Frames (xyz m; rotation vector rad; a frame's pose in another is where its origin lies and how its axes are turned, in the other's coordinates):
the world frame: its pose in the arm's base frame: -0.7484 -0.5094 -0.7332 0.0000 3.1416 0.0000
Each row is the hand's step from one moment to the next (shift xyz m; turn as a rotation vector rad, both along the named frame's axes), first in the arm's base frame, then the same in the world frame.
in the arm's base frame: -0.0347 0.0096 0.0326 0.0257 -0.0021 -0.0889
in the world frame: 0.0347 0.0096 -0.0326 -0.0257 -0.0021 0.0889
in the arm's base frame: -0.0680 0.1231 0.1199 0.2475 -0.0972 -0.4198
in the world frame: 0.0680 0.1231 -0.1199 -0.2475 -0.0972 0.4198
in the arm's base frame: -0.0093 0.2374 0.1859 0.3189 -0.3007 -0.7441
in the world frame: 0.0093 0.2374 -0.1859 -0.3189 -0.3007 0.7441
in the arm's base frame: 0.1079 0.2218 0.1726 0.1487 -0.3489 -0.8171
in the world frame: -0.1079 0.2218 -0.1726 -0.1487 -0.3489 0.8171
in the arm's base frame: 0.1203 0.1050 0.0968 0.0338 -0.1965 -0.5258
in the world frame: -0.1203 0.1050 -0.0968 -0.0338 -0.1965 0.5258
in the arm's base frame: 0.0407 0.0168 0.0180 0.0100 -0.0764 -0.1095
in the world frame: -0.0407 0.0168 -0.0180 -0.0100 -0.0764 0.1095
